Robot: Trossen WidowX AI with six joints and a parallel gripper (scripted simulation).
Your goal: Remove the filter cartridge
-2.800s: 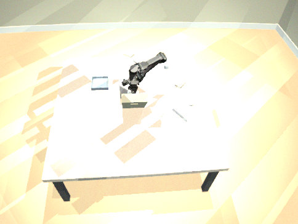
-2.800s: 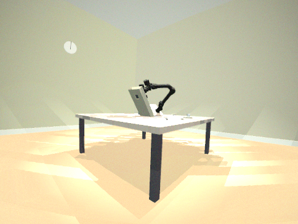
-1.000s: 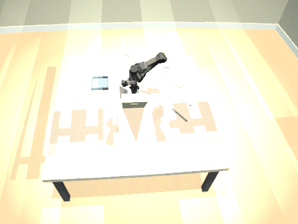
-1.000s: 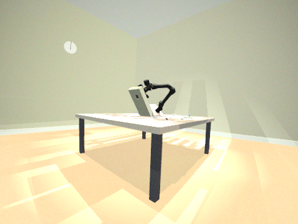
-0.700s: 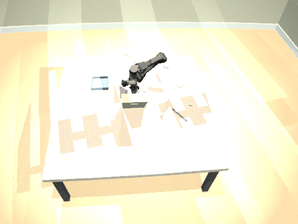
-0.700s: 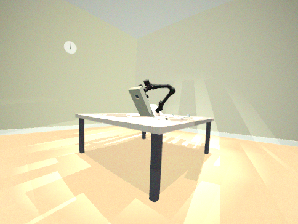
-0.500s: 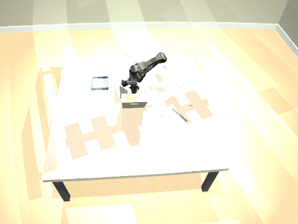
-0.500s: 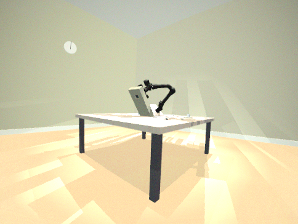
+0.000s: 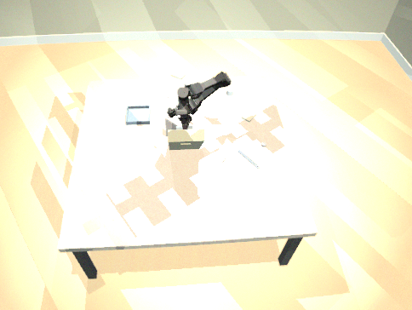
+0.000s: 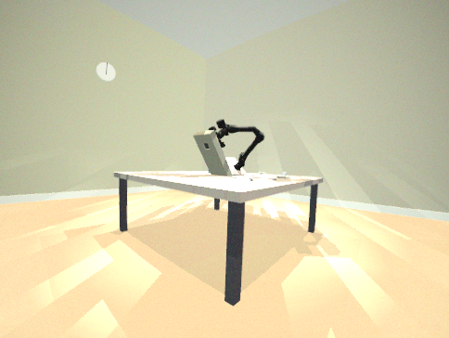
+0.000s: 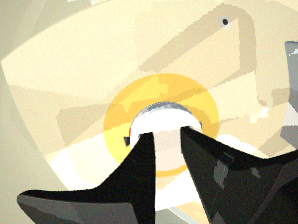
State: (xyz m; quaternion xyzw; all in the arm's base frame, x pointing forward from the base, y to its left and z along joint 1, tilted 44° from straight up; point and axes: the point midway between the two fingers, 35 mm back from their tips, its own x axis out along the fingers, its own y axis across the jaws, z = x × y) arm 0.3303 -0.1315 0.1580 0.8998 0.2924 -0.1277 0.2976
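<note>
Right now my gripper tip is 80 mm above the service panel and 30 mm past it. The rest, counted from my gripper tip: round white filter cartridge 10 mm below, 10 mm ahead; then small white cylinder 620 mm behind, 320 mm to the left, 240 mm below; then grey-rimmed tray 390 mm behind, 300 mm to the right, 250 mm below.
</note>
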